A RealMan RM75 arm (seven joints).
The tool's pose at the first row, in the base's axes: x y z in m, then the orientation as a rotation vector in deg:
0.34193, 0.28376, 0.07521, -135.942, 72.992, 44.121
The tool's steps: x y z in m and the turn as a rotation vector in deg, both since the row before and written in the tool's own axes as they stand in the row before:
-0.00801, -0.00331, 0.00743, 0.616, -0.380, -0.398
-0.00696, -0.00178, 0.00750, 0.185, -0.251, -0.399
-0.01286, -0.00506, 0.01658, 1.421, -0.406, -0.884
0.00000, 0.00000, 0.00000, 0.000, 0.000, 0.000
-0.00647, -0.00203, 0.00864, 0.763, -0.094, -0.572
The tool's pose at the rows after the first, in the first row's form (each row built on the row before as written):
0.33886, 0.29472, 0.07427, -135.383, 72.389, 43.916
0.33498, 0.30422, 0.07267, -135.250, 71.797, 43.917
0.32844, 0.32420, 0.06778, -134.249, 70.648, 42.949
0.32844, 0.32420, 0.06778, -134.249, 70.648, 42.949
0.32471, 0.33420, 0.06519, -133.831, 69.962, 42.267

